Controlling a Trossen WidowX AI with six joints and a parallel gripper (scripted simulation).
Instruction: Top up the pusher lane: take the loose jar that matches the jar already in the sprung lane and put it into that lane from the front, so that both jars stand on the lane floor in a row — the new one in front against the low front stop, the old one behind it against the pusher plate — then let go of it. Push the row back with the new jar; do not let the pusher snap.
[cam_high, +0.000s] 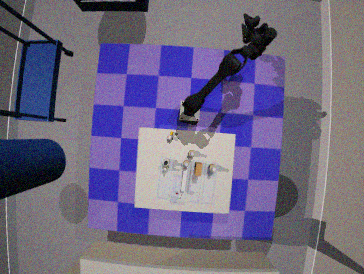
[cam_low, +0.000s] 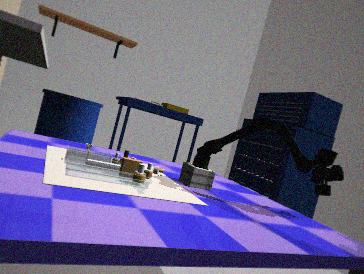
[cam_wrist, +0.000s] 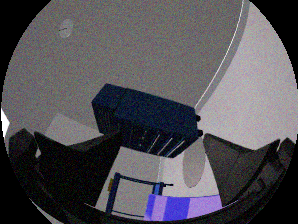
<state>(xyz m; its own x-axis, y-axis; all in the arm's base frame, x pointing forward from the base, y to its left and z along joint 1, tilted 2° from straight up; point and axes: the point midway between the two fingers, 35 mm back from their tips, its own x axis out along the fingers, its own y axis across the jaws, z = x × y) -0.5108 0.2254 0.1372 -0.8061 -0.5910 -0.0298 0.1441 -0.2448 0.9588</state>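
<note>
Now: gripper tip 890 mm short of the brown box, 90 mm to the left of it and 160 mm above it.
</note>
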